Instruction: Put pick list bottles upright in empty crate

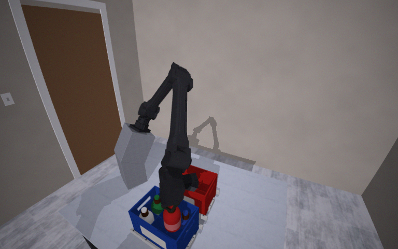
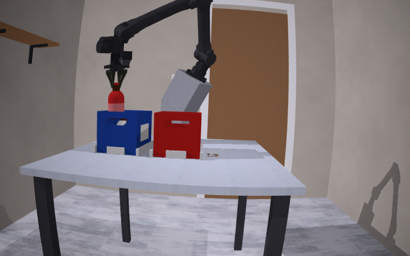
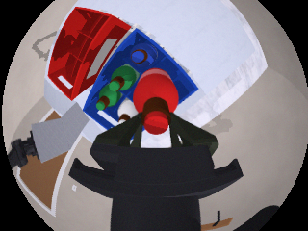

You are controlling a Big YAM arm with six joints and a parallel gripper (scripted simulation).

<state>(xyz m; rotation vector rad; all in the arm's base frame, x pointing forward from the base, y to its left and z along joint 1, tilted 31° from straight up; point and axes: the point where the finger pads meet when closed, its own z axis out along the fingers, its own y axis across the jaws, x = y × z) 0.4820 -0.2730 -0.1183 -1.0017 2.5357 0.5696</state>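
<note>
Now: hand 60 mm above the red-label bottle. The rest, counted from my hand: blue crate (70 mm behind, 30 mm to the left, 200 mm below); white-label bottle (160 mm behind, 10 mm to the right, 200 mm below); blue bottle (20 mm ahead, 80 mm to the left, 200 mm below).
</note>
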